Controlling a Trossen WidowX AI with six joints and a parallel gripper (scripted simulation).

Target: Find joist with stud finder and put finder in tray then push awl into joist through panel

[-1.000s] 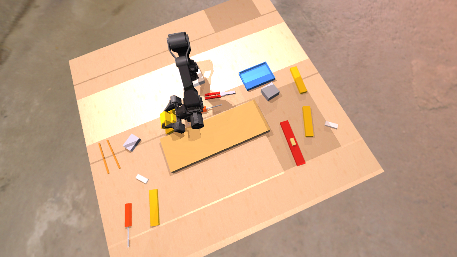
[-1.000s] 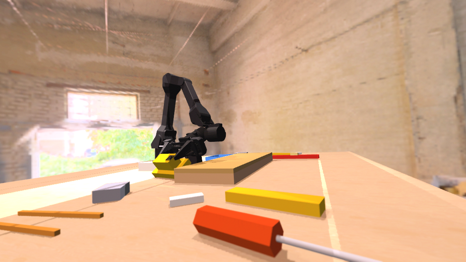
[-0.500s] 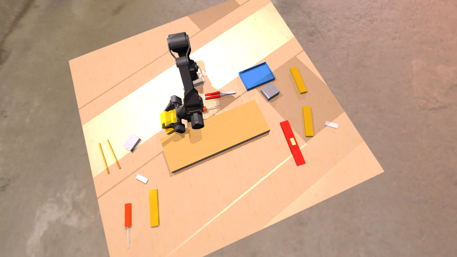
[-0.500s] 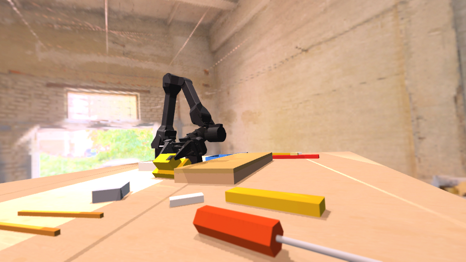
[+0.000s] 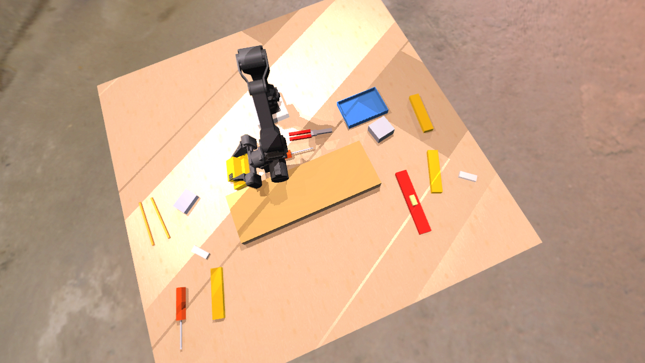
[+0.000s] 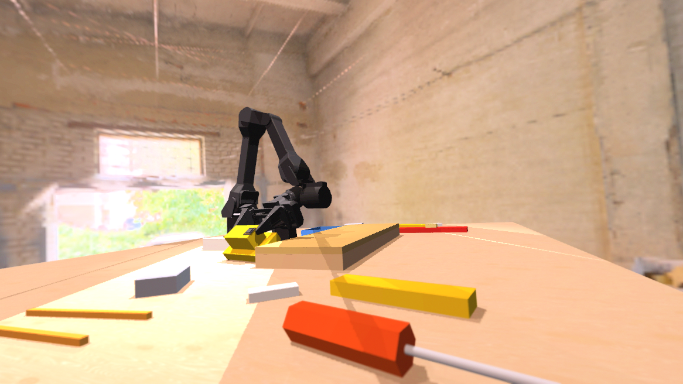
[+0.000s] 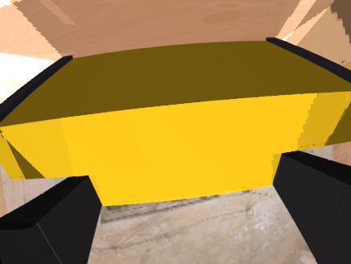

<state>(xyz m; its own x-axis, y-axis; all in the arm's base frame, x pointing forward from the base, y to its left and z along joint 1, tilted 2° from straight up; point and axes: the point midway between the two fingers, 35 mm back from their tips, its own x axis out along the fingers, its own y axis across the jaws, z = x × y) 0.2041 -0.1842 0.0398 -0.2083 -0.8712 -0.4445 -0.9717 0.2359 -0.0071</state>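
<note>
The stud finder is 10 mm ahead of my gripper tip and 10 mm below it. Also, from my gripper tip: red level 360 mm ahead, 530 mm to the left, 50 mm below; awl 100 mm to the left, 50 mm below; blue tray 50 mm behind, 540 mm to the left, 50 mm below.
</note>
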